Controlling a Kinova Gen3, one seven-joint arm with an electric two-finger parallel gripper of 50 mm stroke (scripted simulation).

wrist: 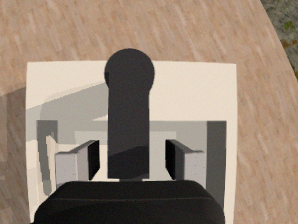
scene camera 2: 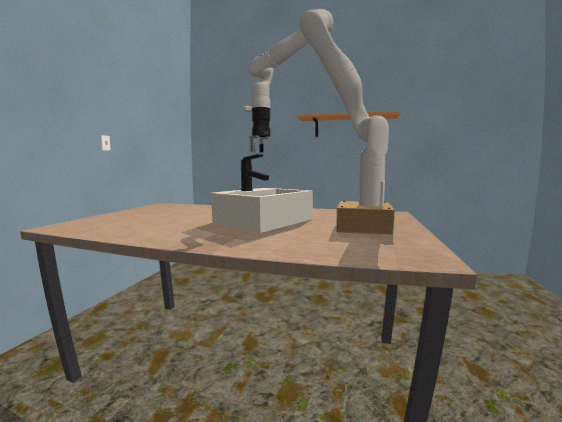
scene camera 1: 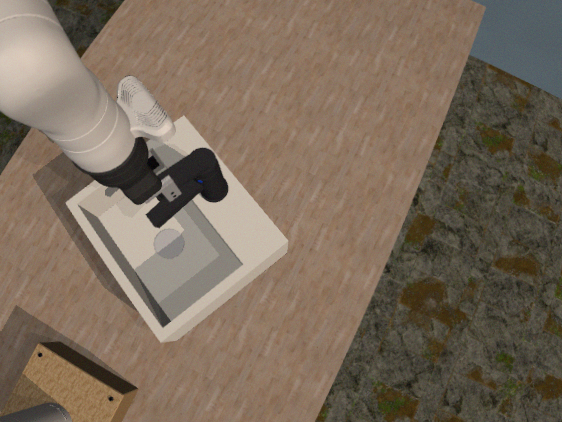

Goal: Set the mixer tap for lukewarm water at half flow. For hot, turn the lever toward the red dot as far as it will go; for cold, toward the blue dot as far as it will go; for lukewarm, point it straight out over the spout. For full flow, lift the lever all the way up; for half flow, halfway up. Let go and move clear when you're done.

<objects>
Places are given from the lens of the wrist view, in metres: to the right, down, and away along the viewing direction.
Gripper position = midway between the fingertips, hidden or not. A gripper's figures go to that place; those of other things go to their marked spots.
my gripper [wrist: 132,154]: -0.01, 0.03, 0.18
white basin [wrist: 195,103]: 0.07, -0.01, 0.35
lever [wrist: 128,99]: -0.02, -0.01, 0.19
The marked spots on the white basin and the lever are 0.18 m apart.
</objects>
